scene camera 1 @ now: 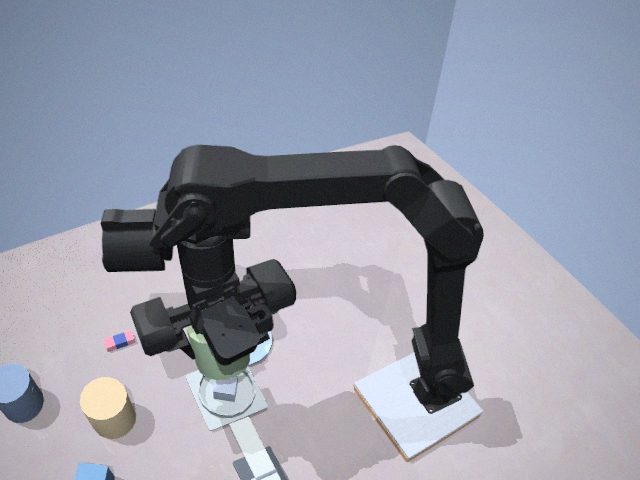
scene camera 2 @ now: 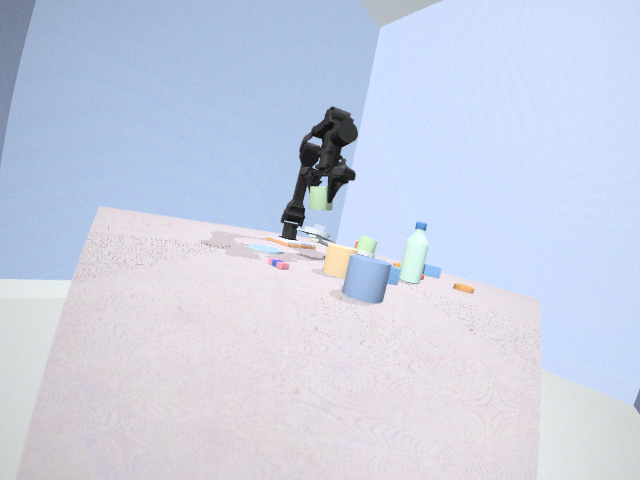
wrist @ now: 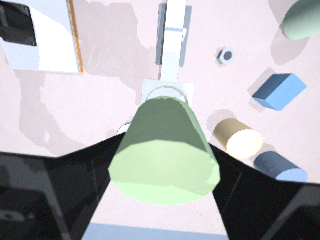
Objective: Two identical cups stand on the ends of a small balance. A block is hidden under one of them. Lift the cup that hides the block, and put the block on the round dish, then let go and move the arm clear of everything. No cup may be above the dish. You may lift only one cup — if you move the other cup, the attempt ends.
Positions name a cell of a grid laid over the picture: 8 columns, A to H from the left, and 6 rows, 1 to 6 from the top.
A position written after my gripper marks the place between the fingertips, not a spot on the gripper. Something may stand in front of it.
Observation:
I see my gripper (scene camera 1: C5), a blue box (wrist: H3), a blue cylinder (scene camera 2: E4), a tan cylinder (scene camera 1: B6) and a bottle (scene camera 2: F4).
The blue cylinder also shows in the wrist view (wrist: G5). The tan cylinder is seen too in scene camera 2 (scene camera 2: E4) and in the wrist view (wrist: G4). My gripper is seen too in scene camera 2 (scene camera 2: E3) and in the wrist view (wrist: E4). Scene camera 1 does not show the bottle: it is out of frame.

